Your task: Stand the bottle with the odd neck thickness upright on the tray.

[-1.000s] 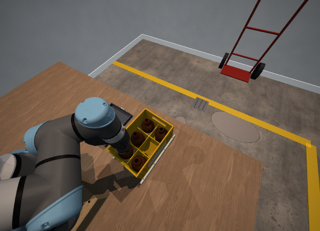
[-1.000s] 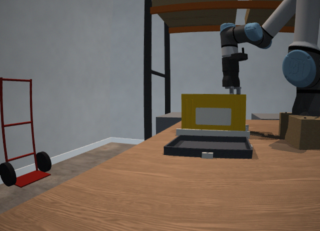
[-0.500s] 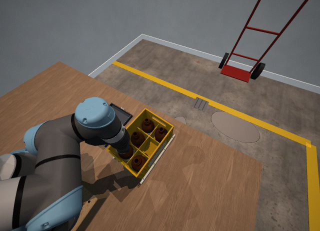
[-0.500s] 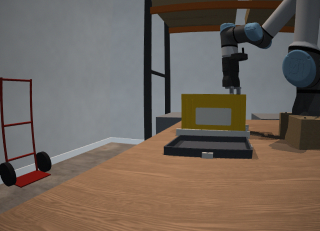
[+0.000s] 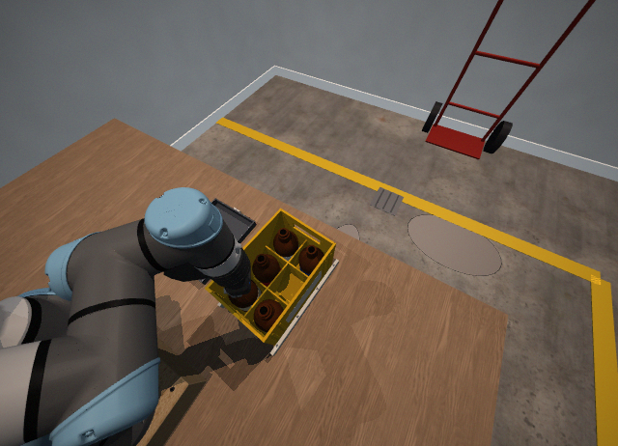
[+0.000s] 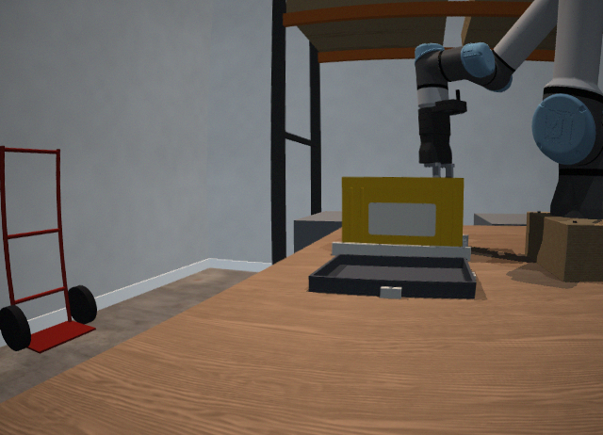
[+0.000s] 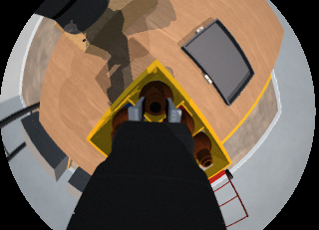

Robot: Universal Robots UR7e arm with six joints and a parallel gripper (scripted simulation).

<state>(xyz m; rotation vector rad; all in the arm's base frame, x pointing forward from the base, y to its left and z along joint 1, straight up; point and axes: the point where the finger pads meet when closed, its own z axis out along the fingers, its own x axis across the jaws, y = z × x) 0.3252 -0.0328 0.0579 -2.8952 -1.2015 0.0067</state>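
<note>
Right now the glass bottle is 9 cm to the right of my hand and 7 cm below it. Round my hand: dark tray (25 cm to the left, 15 cm below, 6 cm ahead); then yellow crate (9 cm ahead, 8 cm below, 5 cm to the right).
</note>
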